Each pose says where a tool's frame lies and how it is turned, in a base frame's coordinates. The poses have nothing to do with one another.
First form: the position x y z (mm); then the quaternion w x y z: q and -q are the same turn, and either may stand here.
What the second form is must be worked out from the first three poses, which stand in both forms.
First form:
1: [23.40, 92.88, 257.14, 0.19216, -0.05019, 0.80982, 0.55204]
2: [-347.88, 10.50, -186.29, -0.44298, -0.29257, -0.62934, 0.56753]
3: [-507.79, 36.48, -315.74, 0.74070, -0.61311, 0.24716, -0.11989]
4: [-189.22, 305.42, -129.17, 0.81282, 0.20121, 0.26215, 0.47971]
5: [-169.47, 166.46, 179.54, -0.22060, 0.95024, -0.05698, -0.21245]
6: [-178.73, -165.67, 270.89, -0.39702, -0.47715, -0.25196, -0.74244]
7: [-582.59, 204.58, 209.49, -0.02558, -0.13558, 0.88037, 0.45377]
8: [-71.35, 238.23, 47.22, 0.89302, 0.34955, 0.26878, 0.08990]
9: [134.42, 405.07, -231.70, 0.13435, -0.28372, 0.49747, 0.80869]
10: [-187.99, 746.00, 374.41, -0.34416, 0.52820, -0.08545, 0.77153]
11: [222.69, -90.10, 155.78, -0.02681, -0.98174, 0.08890, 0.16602]
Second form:
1: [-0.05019, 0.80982, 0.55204, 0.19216, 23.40, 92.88, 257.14]
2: [0.29257, 0.62934, -0.56753, 0.44298, -347.88, 10.50, -186.29]
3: [-0.61311, 0.24716, -0.11989, 0.74070, -507.79, 36.48, -315.74]
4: [0.20121, 0.26215, 0.47971, 0.81282, -189.22, 305.42, -129.17]
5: [-0.95024, 0.05698, 0.21245, 0.22060, -169.47, 166.46, 179.54]
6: [0.47715, 0.25196, 0.74244, 0.39702, -178.73, -165.67, 270.89]
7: [0.13558, -0.88037, -0.45377, 0.02558, -582.59, 204.58, 209.49]
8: [0.34955, 0.26878, 0.08990, 0.89302, -71.35, 238.23, 47.22]
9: [-0.28372, 0.49747, 0.80869, 0.13435, 134.42, 405.07, -231.70]
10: [-0.52820, 0.08545, -0.77153, 0.34416, -187.99, 746.00, 374.41]
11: [0.98174, -0.08890, -0.16602, 0.02681, 222.69, -90.10, 155.78]
